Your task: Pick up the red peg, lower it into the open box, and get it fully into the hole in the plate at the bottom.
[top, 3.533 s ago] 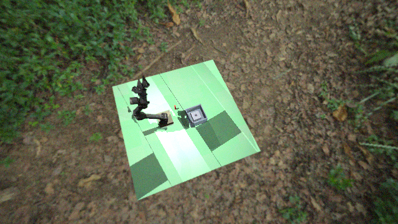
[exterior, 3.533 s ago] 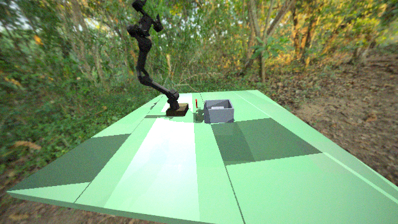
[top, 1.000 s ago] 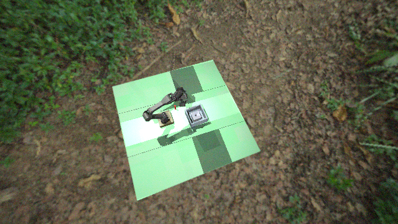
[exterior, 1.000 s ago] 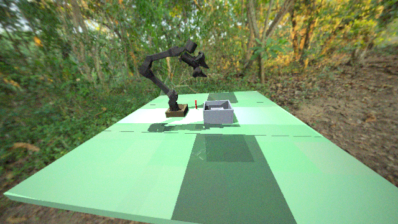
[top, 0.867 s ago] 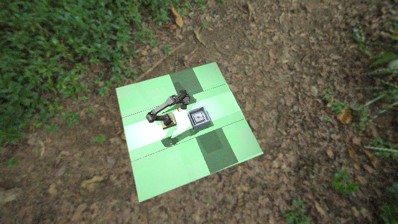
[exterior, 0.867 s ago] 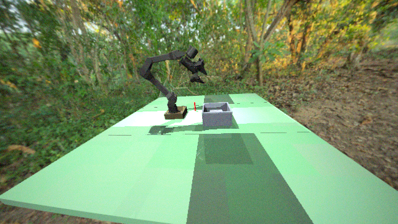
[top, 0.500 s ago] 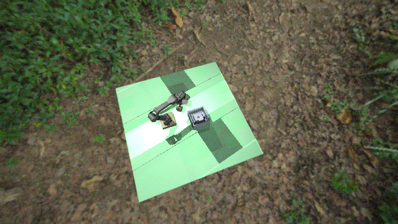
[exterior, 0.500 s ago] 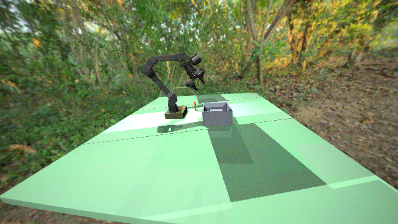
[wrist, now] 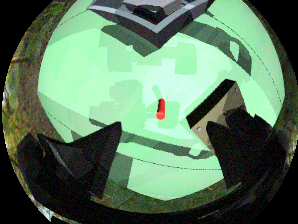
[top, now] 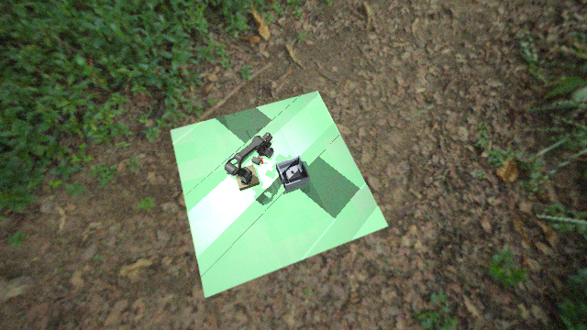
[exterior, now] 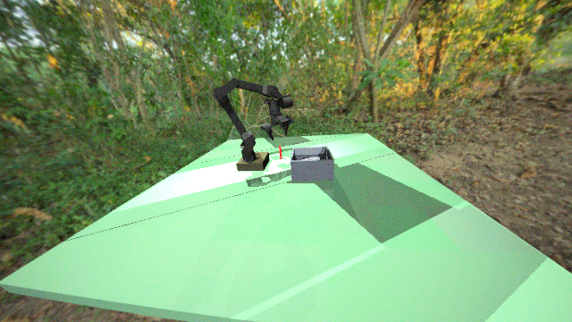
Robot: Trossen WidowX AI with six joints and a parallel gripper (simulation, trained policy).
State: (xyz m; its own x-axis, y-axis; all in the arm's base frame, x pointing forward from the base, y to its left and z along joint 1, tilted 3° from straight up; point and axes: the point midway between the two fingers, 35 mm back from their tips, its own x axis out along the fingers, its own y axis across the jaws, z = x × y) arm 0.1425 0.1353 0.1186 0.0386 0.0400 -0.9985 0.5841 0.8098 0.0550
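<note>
My gripper tip is now 10 mm past the red peg, 20 mm to the right of it and 100 mm above it. Round my gripper tip: grey box (210 mm ahead, 120 mm to the right, 110 mm below); pale plate (210 mm ahead, 120 mm to the right, 90 mm below).
</note>
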